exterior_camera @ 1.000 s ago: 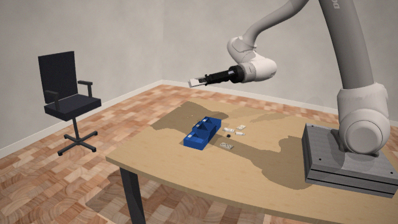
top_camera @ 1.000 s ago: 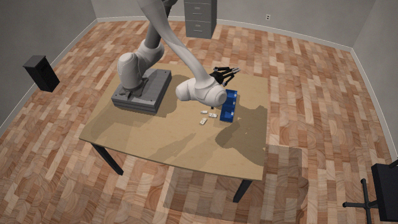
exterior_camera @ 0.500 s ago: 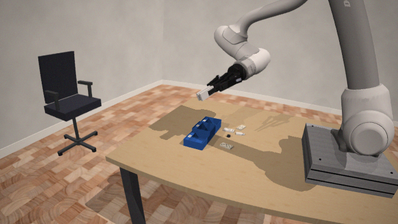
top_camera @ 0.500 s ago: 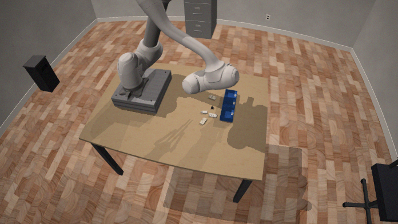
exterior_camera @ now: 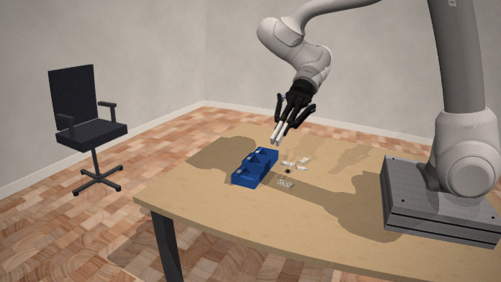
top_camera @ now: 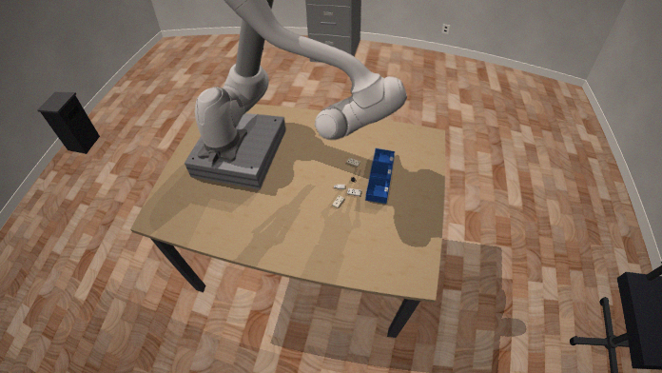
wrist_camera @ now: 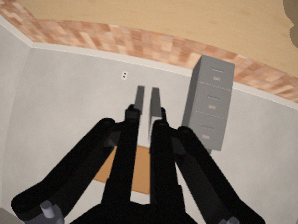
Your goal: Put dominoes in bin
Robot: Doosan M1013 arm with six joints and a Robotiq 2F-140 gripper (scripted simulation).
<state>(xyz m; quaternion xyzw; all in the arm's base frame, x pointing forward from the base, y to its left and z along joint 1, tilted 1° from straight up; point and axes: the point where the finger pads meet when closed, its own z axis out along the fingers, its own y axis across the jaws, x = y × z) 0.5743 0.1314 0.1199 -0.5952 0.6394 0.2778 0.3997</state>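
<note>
The blue bin block lies 18 cm below my hand, 15 cm to the right of it and 10 cm ahead of it. The rest, counted from my hand: white usb stick: 22 cm to the right, 20 cm below, 6 cm behind; small black nut: 20 cm below, 18 cm to the right, 1 cm behind; domino: 20 cm below, 9 cm to the right, 2 cm behind.
</note>
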